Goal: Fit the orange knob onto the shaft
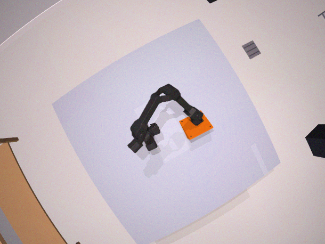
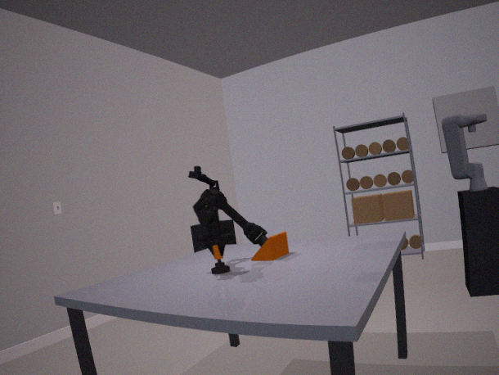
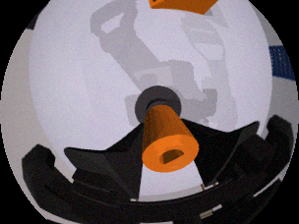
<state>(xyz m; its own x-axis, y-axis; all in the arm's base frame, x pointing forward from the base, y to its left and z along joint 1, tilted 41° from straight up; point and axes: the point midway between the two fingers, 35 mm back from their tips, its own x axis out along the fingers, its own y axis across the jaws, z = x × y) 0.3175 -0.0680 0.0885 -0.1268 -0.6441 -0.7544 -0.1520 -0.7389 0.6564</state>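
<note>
My gripper tip is 20 mm below the orange knob. From my gripper tip the other things lie so: dark round pedestal: 40 mm below.
</note>
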